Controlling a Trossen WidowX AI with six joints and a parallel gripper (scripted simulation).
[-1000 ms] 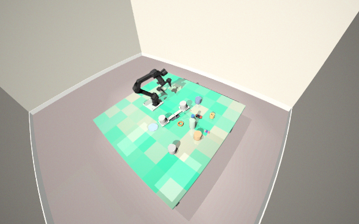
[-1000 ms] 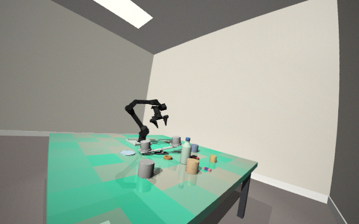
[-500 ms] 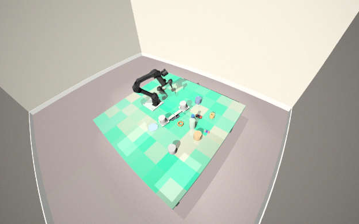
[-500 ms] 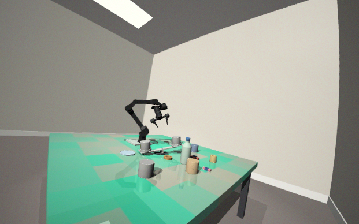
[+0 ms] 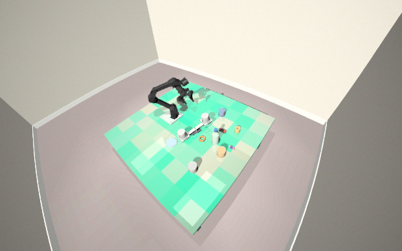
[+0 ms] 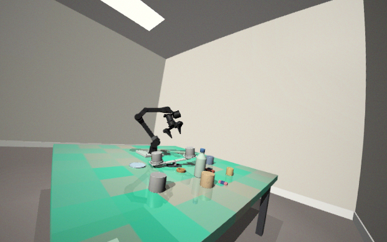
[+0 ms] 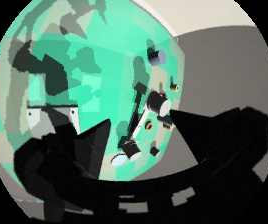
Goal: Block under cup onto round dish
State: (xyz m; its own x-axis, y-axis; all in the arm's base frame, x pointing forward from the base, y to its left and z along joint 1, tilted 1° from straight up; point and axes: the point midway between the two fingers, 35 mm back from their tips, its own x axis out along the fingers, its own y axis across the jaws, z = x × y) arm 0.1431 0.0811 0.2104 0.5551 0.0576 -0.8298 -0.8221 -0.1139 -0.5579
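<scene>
The grey block lies 7 cm ahead of my gripper tip, 26 cm to the right of it and 16 cm below it. Round my gripper tip: blue cup (24 cm ahead, 20 cm to the left, 16 cm below); then bottle (35 cm ahead, 17 cm to the right, 9 cm below); then light blue round dish (1 cm ahead, 36 cm to the right, 20 cm below).
</scene>
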